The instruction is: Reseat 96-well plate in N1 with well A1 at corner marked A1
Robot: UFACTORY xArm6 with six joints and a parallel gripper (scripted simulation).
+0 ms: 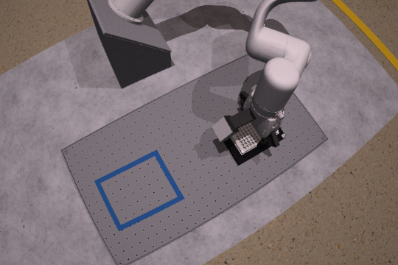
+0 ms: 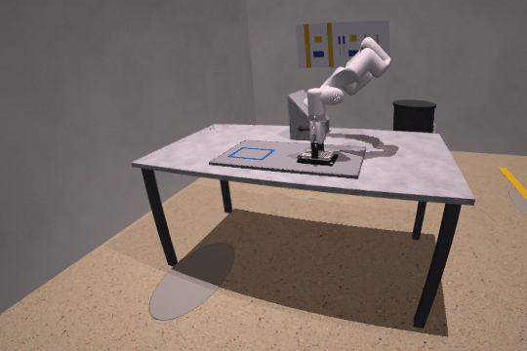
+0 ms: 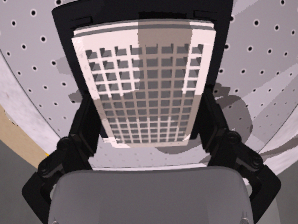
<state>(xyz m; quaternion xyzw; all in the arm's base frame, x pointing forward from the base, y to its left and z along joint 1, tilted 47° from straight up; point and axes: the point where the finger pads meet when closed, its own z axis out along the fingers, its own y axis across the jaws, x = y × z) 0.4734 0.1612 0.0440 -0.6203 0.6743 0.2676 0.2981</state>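
The white 96-well plate is 10 mm below my hand. The rest, counted from my hand: white A1 mark: 60 mm ahead, 70 mm to the left, 20 mm below; black plate nest N1: 30 mm below.
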